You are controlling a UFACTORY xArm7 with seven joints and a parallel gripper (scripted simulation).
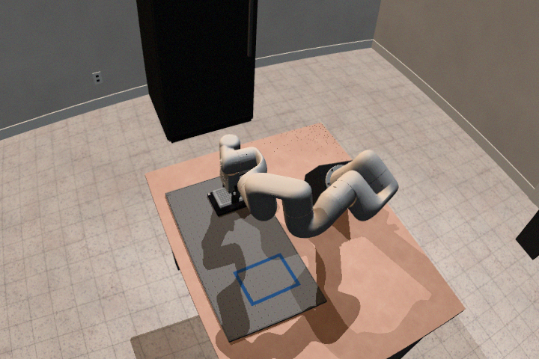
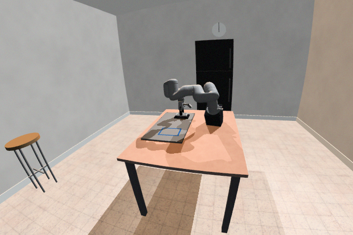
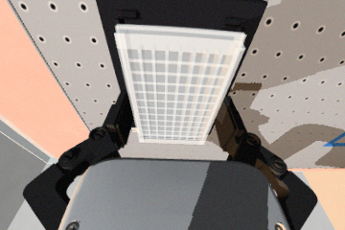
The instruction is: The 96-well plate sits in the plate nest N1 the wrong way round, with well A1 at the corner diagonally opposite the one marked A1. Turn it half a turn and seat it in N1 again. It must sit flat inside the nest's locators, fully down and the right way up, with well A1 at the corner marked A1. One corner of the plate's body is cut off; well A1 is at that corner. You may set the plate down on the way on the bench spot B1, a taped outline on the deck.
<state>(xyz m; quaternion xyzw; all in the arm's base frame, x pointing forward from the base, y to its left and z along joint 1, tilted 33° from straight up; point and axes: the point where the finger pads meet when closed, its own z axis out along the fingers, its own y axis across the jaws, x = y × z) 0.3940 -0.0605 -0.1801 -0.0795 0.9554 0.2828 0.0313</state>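
Right now my hand is 4 cm above the black plate nest N1. Also, from my hand: pale A1 mark 8 cm ahead, 4 cm to the right, 3 cm below; 96-well plate 1 cm below.
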